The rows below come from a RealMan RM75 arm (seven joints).
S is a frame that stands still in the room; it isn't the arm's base.
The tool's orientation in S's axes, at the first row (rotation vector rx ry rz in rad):
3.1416, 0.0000, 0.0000
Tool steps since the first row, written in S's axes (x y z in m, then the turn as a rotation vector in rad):
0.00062, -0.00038, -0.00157, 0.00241, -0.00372, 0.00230
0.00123, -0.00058, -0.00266, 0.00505, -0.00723, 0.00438
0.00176, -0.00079, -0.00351, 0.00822, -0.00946, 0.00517
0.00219, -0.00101, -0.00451, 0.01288, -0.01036, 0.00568
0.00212, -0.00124, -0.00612, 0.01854, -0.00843, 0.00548
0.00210, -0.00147, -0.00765, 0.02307, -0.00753, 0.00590
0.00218, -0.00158, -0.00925, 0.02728, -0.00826, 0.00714
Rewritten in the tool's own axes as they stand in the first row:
0.00062, 0.00038, 0.00157, 0.00241, 0.00372, -0.00230
0.00123, 0.00058, 0.00266, 0.00505, 0.00723, -0.00438
0.00176, 0.00079, 0.00351, 0.00822, 0.00946, -0.00517
0.00219, 0.00101, 0.00451, 0.01288, 0.01036, -0.00568
0.00212, 0.00124, 0.00612, 0.01854, 0.00843, -0.00548
0.00210, 0.00147, 0.00765, 0.02307, 0.00753, -0.00590
0.00218, 0.00158, 0.00925, 0.02728, 0.00826, -0.00714

